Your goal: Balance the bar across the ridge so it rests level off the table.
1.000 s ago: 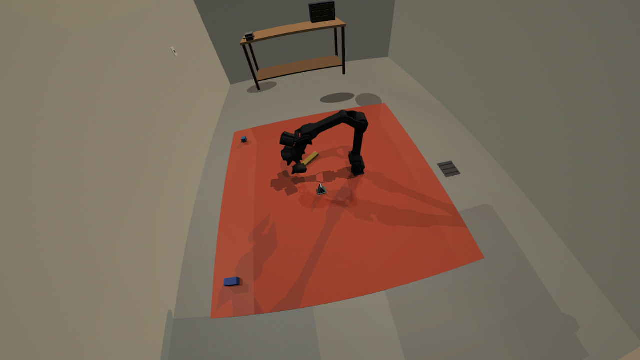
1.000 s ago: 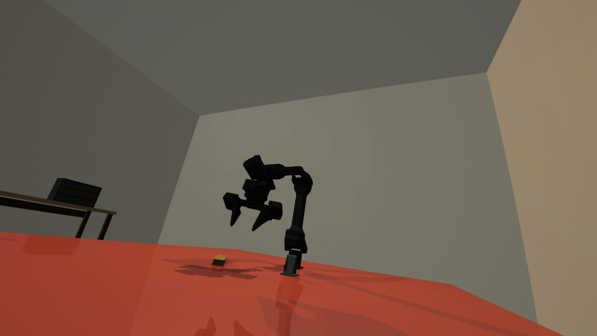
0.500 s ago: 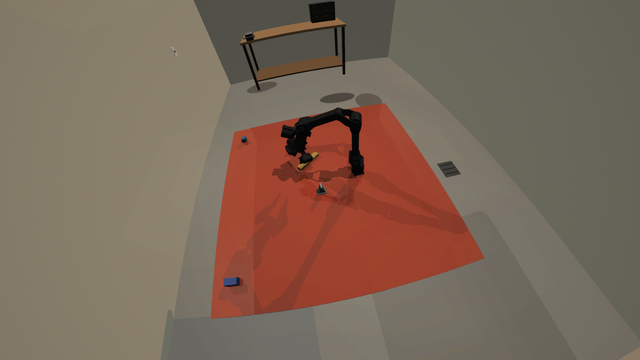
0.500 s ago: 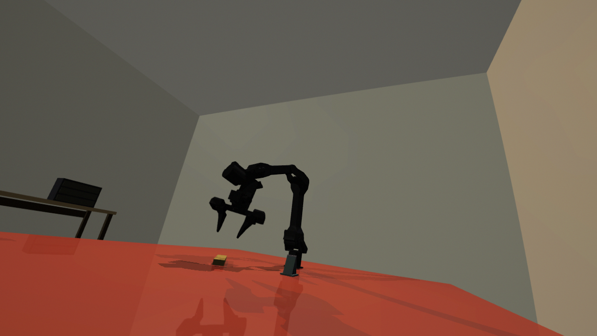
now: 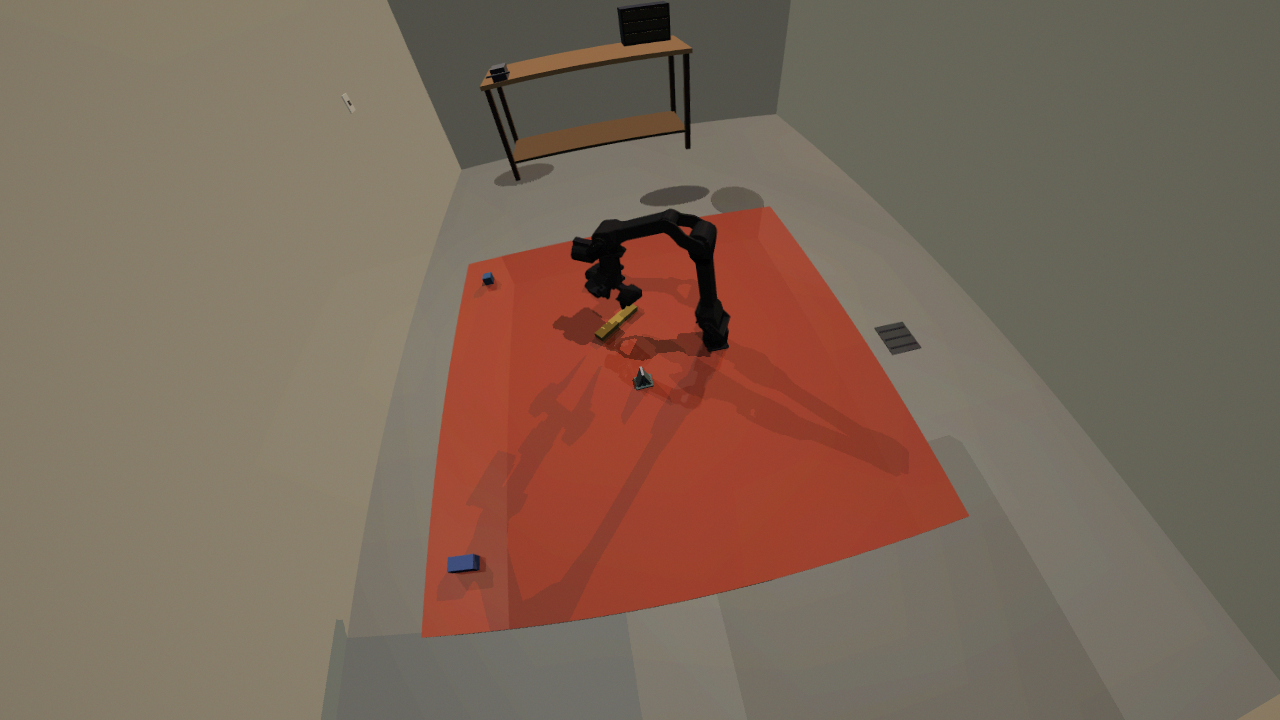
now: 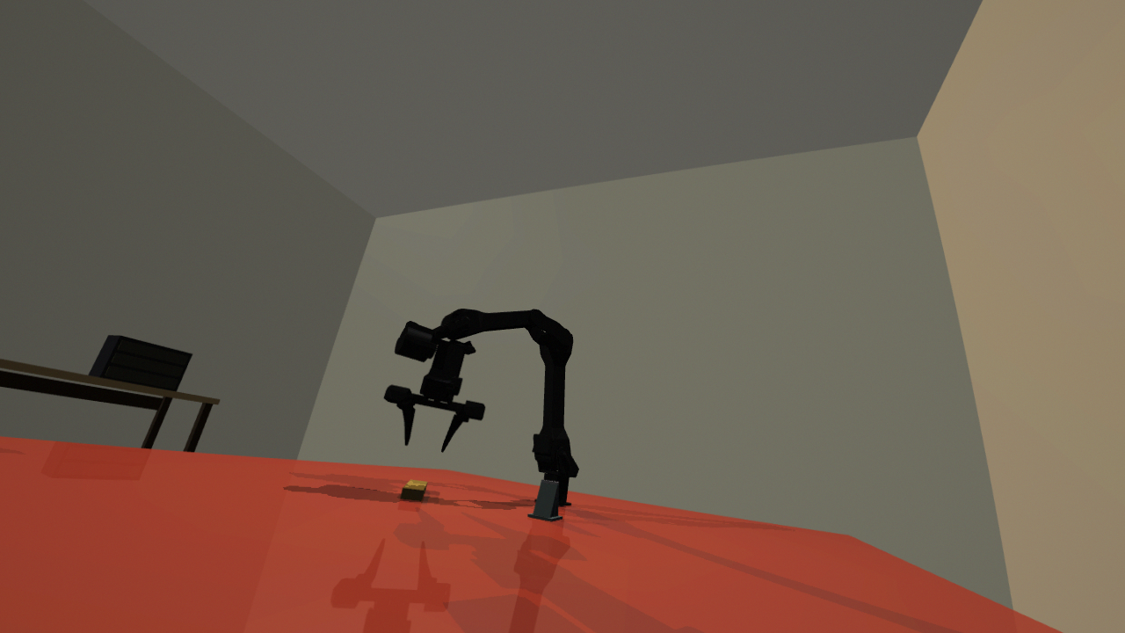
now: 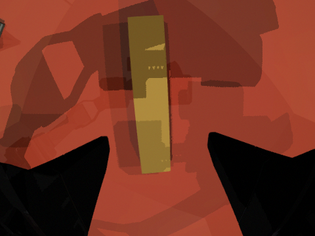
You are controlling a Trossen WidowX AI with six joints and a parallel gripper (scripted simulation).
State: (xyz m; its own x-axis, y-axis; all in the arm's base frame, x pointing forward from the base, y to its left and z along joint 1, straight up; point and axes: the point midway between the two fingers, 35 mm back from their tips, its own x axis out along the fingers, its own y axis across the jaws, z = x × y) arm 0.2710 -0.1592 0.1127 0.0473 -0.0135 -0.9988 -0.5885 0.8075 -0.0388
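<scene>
Now: gripper tip 10 mm short of the yellow bar, 10 mm to the right of it and 70 mm above it. Also, from my gripper tip: blue cube: 470 mm ahead, 340 mm to the right, 60 mm below.
</scene>
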